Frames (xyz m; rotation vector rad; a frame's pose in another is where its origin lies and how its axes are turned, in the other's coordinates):
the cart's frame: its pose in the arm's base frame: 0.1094 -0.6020 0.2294 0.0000 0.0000 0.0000
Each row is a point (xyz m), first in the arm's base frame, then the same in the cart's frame.
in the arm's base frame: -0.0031 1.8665 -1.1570
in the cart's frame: -0.1125 2.4685 -1.3864
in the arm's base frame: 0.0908 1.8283 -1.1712
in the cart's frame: -0.0186 2.4303 -1.4006
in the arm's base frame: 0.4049 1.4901 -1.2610
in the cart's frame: 0.2955 2.0921 -1.4904
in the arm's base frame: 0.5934 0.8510 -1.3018
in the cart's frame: 0.4840 1.4530 -1.5312
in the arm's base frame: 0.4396 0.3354 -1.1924
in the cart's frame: 0.3302 0.9374 -1.4218
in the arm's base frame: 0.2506 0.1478 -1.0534
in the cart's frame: 0.1412 0.7498 -1.2828
